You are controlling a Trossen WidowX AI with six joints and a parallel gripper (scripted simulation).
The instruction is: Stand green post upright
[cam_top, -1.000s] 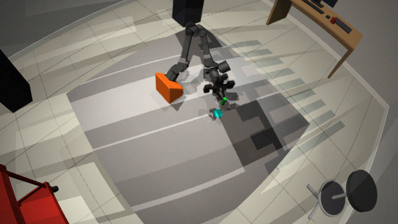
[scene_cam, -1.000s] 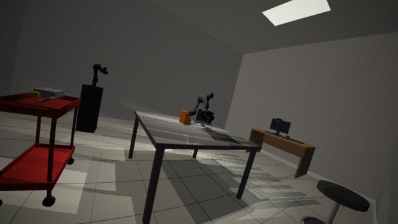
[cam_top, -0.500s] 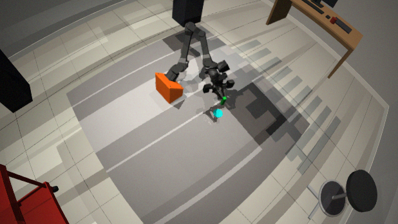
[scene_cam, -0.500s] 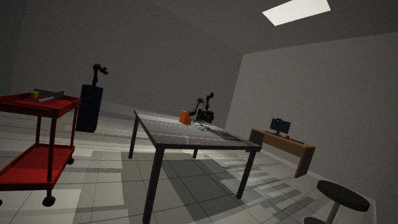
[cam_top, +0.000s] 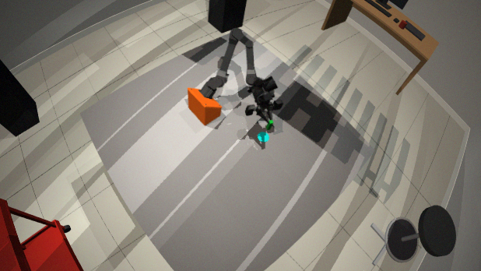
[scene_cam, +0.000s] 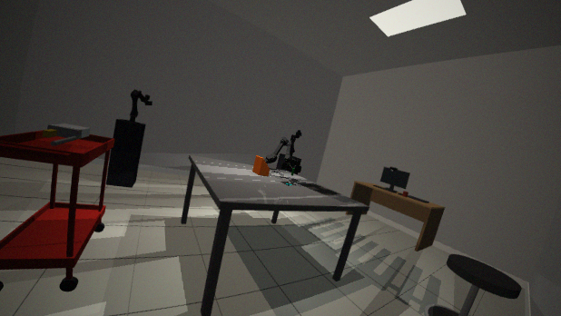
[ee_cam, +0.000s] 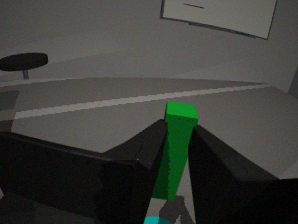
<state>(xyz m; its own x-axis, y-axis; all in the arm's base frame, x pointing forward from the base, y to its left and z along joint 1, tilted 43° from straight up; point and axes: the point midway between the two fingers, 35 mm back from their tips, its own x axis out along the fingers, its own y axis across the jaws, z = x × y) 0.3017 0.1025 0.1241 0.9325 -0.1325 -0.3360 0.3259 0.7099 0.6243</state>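
Right now my gripper tip is 140 mm above the cyan circle. The rest, counted from my gripper tip: green post 20 mm below.
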